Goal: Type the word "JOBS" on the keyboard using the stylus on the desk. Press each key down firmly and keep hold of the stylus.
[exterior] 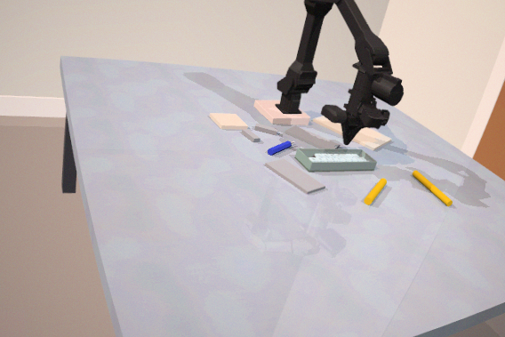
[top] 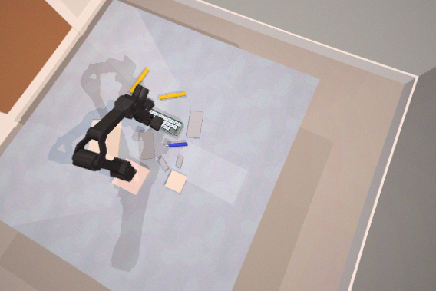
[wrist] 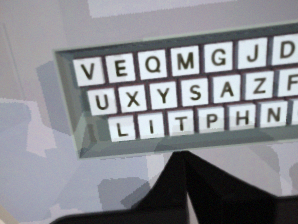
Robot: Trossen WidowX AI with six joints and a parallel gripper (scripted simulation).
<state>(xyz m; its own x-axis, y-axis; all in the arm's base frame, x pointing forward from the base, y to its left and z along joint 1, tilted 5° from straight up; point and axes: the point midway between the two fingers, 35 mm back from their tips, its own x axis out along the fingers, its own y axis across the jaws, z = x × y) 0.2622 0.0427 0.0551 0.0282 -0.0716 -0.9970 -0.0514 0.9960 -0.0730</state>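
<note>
My gripper tip is now 5 cm past the blue stylus, 15 cm to the left of it and 3 cm above it. From my gripper tip the other things lie so: grey stylus tip: 7 cm behind, 12 cm to the right, 3 cm below; then beige tile: 19 cm behind, 26 cm to the right, 4 cm below.
</note>
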